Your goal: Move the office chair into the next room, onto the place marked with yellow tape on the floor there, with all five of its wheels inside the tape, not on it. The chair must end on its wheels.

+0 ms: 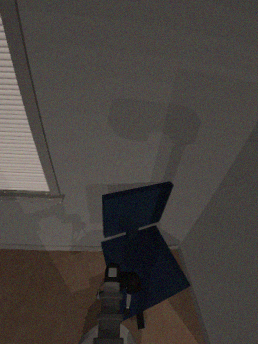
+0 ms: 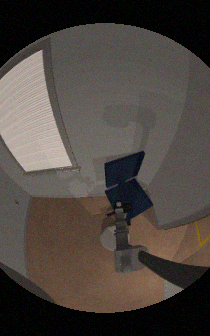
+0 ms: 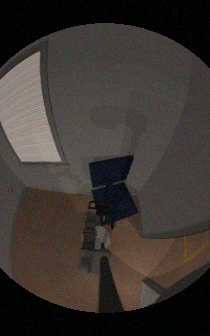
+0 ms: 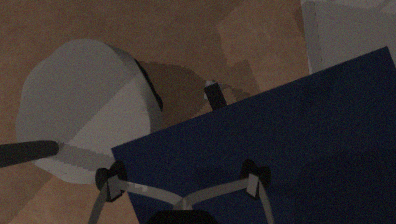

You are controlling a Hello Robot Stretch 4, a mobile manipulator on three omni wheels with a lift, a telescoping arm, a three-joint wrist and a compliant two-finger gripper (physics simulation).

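Frame: origin at the robot's base, x ahead, y right, z down, level; metres.
Seen in the pictures: gripper, fingertip midpoint: [image 1: 126, 295] [image 4: 184, 173]; robot's base, origin of the base link: [image 2: 114, 236] [image 3: 95, 237].
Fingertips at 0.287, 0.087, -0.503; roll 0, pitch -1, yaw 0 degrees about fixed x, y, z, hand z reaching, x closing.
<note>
Pixels of each thing's middle, then the offset from my fingertips to it, as dx, dy, dz. "spot": a spot on its surface instead.
- dark blue backrest, surface spot: [image 1: 135, 211] [image 2: 123, 170] spot: +0.383, +0.033, -0.280
- Yellow tape, surface spot: [image 3: 185, 250] spot: -0.892, +1.701, +0.521
The office chair has a dark blue backrest [image 1: 135, 211] [image 2: 125, 169] [image 3: 111, 170] and a dark blue seat [image 1: 155, 265] [image 2: 140, 196] [image 3: 121, 200] [image 4: 285, 130]. It looks upright, in the corner, backrest towards the wall. A dark leg end [image 1: 140, 319] [image 4: 216, 96] shows past the seat's near edge; the wheels are mostly hidden. My gripper [image 4: 184, 173] is open, fingers wide apart, over the seat's near left part, with nothing held. Yellow tape [image 2: 198, 234] [image 3: 185, 250] marks the floor at the right, beyond the end of the right wall; part of its outline shows.
My round pale base [image 2: 110, 239] [image 4: 80, 110] stands close to the chair's near side. A blinded window [image 1: 20, 125] [image 2: 37, 115] [image 3: 32, 110] is in the wall at the left. The right wall [image 1: 235, 240] [image 2: 180, 190] [image 3: 170, 195] runs close beside the chair and ends before the tape.
</note>
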